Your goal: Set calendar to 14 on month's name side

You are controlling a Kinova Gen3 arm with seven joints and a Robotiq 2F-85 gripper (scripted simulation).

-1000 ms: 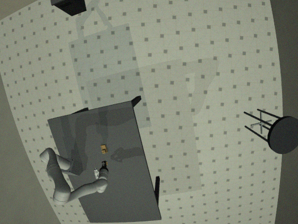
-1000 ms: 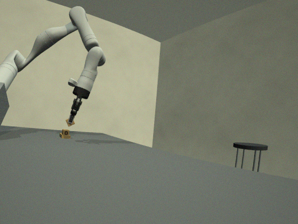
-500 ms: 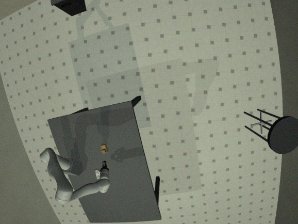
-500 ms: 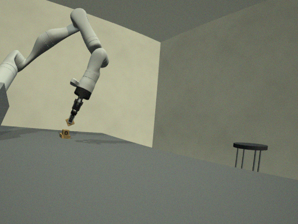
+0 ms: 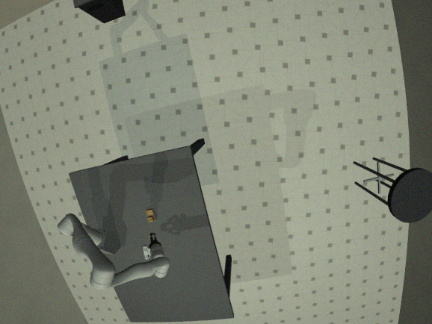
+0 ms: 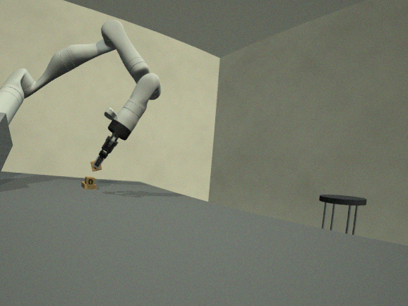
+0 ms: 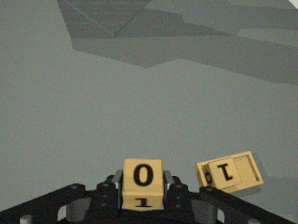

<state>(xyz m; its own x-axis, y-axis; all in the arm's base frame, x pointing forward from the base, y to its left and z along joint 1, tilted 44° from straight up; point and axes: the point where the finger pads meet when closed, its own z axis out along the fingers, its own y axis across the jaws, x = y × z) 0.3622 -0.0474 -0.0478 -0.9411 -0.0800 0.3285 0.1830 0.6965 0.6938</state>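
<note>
My hand is 1 cm past the number cube and 1 cm above it. Also, from my hand: wooden tray 11 cm to the left, 9 cm below, 1 cm behind.
</note>
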